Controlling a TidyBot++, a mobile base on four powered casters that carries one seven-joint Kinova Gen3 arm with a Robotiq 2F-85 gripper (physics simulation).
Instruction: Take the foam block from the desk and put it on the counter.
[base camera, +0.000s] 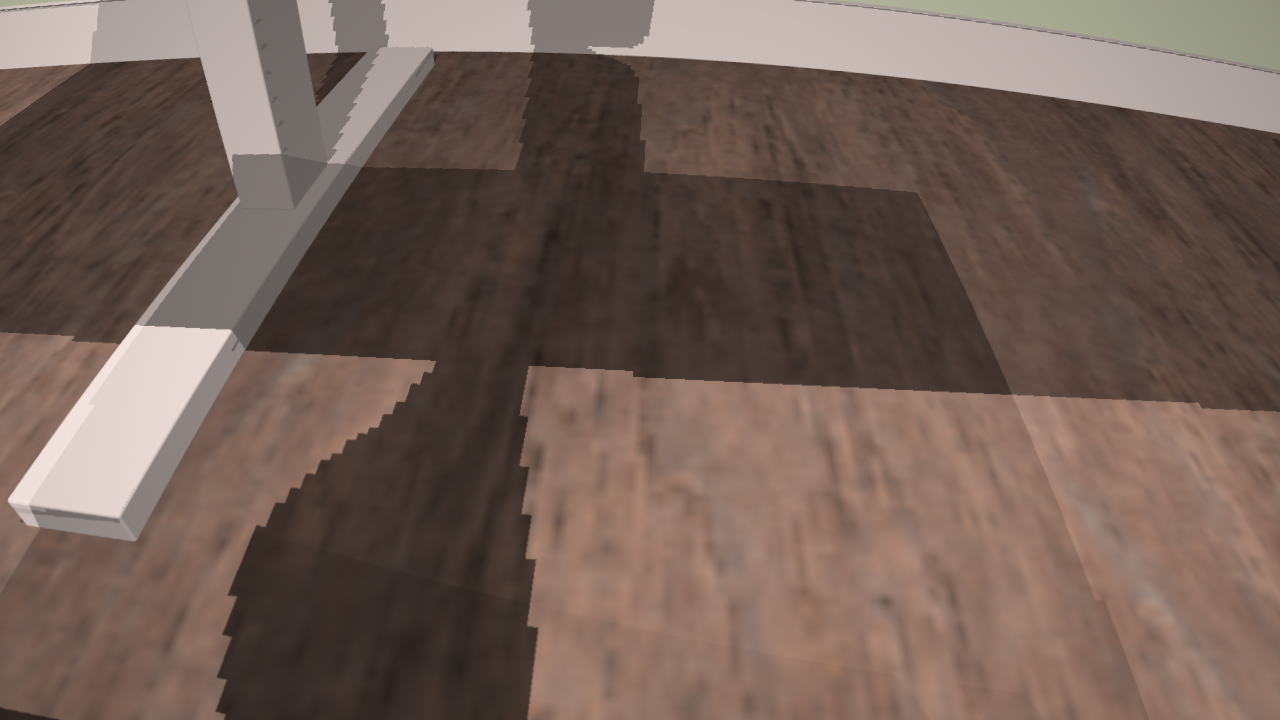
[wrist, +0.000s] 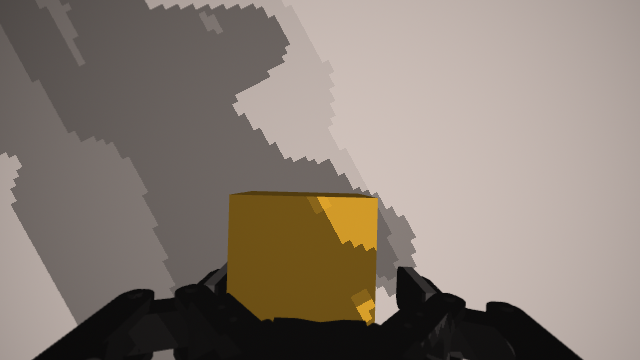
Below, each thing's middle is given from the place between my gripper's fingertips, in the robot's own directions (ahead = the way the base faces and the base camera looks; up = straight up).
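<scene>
Seen from the yellow foam block (wrist: 312, 256), my hand is 10 mm to the right of it, 10 mm short of it and 20 mm below it.
</scene>
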